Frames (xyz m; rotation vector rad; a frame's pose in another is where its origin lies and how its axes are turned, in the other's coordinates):
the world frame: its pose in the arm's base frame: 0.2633 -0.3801 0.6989 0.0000 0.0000 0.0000
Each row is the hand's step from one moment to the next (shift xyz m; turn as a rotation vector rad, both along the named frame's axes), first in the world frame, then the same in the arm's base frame.
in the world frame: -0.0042 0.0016 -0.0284 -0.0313 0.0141 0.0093
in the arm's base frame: -0.0042 0.0016 -0.0284 -0.0313 0.0141 0.0093
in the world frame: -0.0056 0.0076 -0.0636 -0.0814 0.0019 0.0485
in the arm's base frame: -0.0056 0.0076 -0.0636 -0.0814 0.0019 0.0485
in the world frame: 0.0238 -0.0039 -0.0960 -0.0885 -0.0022 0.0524
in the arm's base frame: 0.0238 -0.0039 -0.0960 -0.0885 -0.0022 0.0524
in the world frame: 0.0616 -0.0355 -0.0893 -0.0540 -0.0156 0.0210
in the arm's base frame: 0.0616 -0.0355 -0.0893 -0.0540 -0.0156 0.0210
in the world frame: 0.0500 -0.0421 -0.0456 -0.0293 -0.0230 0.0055
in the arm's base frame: 0.0500 -0.0421 -0.0456 -0.0293 -0.0230 0.0055
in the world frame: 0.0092 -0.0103 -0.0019 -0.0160 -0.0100 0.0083
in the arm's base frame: 0.0092 -0.0103 -0.0019 -0.0160 -0.0100 0.0083
